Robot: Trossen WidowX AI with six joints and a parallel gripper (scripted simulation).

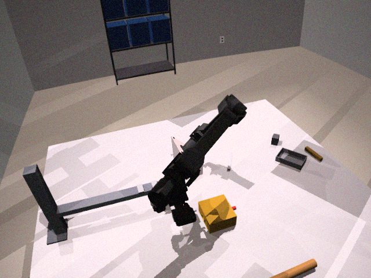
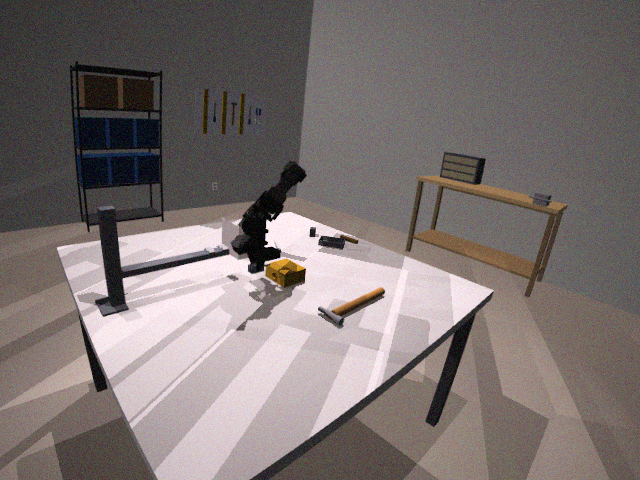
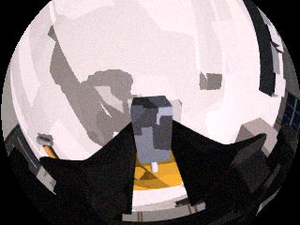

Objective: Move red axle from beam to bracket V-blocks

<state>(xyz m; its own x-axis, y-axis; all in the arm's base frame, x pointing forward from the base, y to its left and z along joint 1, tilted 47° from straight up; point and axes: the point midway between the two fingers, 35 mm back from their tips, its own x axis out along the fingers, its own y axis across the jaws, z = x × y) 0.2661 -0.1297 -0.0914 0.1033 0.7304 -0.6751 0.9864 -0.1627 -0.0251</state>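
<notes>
Now: the yellow beam 130 mm to the left of my gripper tip, 40 mm below it and 20 mm ahead of it. Also, from my gripper tip: grey tray: 580 mm to the left, 100 mm behind, 60 mm below; then dark cube: 610 mm to the left, 240 mm behind, 50 mm below; then grey block: 20 mm to the left, 10 mm above.
</notes>
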